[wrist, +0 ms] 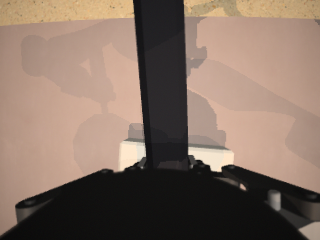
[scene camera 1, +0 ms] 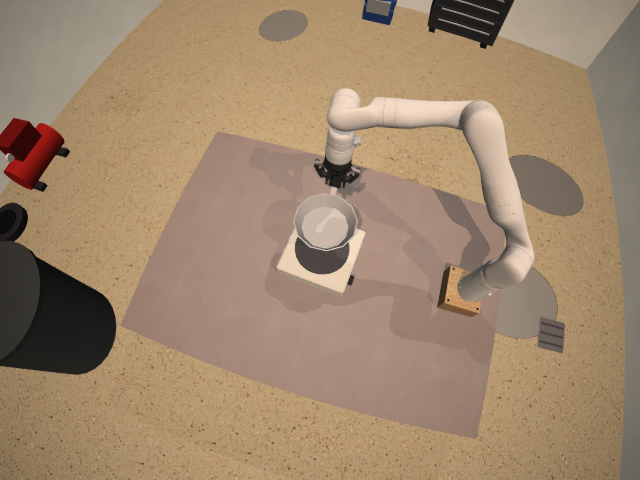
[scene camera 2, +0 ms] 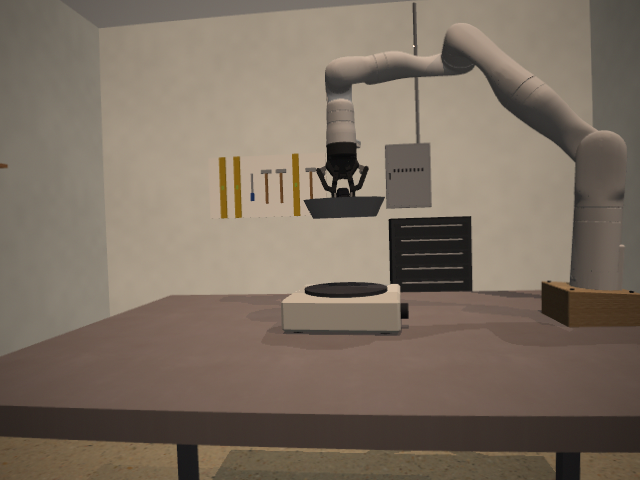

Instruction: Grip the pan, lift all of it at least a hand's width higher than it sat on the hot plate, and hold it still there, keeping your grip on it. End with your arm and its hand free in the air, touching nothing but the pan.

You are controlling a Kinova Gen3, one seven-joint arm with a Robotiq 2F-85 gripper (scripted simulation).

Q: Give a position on a grey pan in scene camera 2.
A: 343, 206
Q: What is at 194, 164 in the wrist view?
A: The gripper.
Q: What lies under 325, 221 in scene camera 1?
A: A grey pan.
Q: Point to a hot plate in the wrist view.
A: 216, 156
